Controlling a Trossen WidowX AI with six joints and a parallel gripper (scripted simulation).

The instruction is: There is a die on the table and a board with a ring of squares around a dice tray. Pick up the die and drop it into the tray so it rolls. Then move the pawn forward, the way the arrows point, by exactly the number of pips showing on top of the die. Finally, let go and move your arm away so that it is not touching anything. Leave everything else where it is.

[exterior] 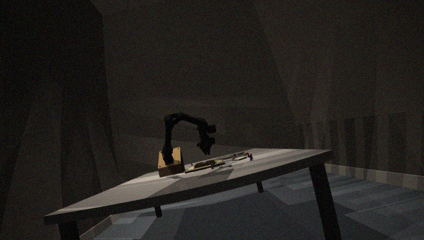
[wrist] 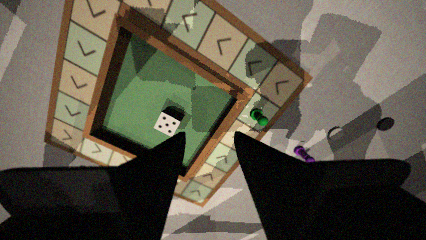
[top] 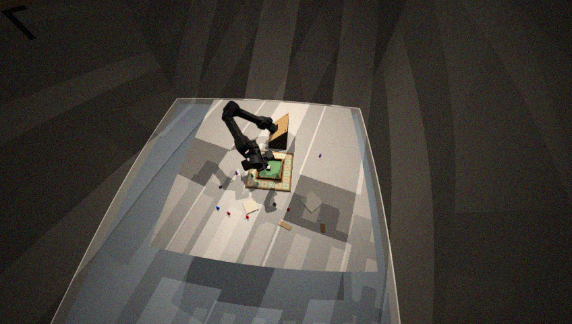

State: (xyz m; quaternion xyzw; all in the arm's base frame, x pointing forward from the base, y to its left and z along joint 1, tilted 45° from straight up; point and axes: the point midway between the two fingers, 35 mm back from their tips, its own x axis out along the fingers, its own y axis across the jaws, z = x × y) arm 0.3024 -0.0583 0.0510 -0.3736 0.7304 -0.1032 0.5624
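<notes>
My gripper tip is 6 cm to the left of the green pawn, 6 cm above it and 2 cm short of it. Round my gripper tip: green dice tray: 8 cm below, 6 cm to the left, 3 cm behind; then flat pale card: 32 cm to the left, 19 cm ahead, 8 cm below; then white die: 6 cm below, 4 cm to the left, 3 cm behind.
</notes>
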